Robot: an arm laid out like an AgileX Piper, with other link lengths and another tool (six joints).
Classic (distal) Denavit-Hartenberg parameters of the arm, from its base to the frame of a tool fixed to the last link. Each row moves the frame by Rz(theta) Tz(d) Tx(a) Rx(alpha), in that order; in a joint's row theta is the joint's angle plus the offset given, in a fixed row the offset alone. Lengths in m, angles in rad.
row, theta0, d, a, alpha
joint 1, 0, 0.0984, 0, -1.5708
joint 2, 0.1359, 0, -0.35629, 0
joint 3, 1.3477, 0, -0.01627, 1.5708
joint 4, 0, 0.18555, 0, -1.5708
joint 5, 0, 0, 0, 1.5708
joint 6, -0.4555, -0.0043, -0.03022, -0.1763
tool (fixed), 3.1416, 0.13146, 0, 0
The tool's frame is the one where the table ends.
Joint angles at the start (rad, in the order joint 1, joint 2, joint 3, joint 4, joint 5, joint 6): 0.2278 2.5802 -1.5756 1.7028 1.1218 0.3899
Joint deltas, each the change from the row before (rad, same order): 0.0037 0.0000 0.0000 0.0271 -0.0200 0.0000; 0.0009 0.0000 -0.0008 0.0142 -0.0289 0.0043; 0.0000 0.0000 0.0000 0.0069 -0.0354 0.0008; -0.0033 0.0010 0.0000 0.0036 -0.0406 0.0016; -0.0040 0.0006 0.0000 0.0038 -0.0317 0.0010; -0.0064 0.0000 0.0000 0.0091 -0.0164 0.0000; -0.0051 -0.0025 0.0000 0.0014 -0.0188 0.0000; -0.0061 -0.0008 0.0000 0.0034 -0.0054 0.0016; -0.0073 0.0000 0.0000 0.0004 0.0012 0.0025; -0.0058 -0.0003 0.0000 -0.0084 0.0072 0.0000
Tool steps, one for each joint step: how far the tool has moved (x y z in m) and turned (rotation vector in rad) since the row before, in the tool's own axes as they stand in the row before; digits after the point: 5 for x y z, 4 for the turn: 0.00192 -0.00191 0.00074 0.0203 0.0208 0.0075; 0.00364 -0.00120 -0.00060 0.0105 0.0302 0.0047; 0.00454 -0.00056 -0.00117 0.0038 0.0359 -0.0021; 0.00655 -0.00051 -0.00254 0.0024 0.0433 -0.0022; 0.00558 -0.00085 -0.00249 0.0037 0.0348 -0.0011; 0.00442 -0.00209 -0.00293 0.0108 0.0219 0.0038; 0.00328 -0.00217 -0.00272 0.0050 0.0215 -0.0031; 0.00268 -0.00183 -0.00247 0.0070 0.0101 0.0036; 0.00253 -0.00151 -0.00258 0.0053 0.0044 0.0048; 0.00091 -0.00066 -0.00184 -0.0022 -0.0044 -0.0023
